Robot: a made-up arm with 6 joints. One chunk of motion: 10 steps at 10 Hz.
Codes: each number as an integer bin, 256 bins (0 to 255) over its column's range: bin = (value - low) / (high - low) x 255, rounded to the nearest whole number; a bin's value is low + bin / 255 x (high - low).
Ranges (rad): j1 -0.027..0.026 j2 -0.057..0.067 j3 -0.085..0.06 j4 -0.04..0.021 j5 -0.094..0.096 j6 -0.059..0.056
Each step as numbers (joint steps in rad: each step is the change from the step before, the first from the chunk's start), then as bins.
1 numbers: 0.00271 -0.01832 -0.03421 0.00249 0.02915 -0.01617
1 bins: 143 80 89 178 165 95
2 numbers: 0.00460 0.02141 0.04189 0.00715 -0.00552 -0.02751
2 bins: 152 161 223 197 119 70
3 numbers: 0.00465 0.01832 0.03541 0.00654 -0.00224 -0.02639
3 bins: 152 155 212 195 123 72
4 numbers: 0.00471 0.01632 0.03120 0.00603 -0.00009 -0.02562
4 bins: 153 151 204 192 126 74
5 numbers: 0.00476 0.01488 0.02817 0.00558 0.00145 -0.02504
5 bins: 153 148 199 191 128 75
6 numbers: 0.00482 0.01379 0.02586 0.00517 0.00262 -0.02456
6 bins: 153 146 195 189 130 76
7 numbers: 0.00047 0.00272 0.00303 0.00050 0.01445 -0.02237
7 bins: 132 123 155 169 146 81
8 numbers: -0.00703 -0.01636 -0.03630 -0.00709 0.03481 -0.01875
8 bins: 96 84 86 138 173 89
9 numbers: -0.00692 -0.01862 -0.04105 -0.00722 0.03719 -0.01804
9 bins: 97 79 77 137 176 91
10 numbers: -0.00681 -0.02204 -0.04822 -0.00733 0.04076 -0.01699
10 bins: 97 72 65 137 181 93
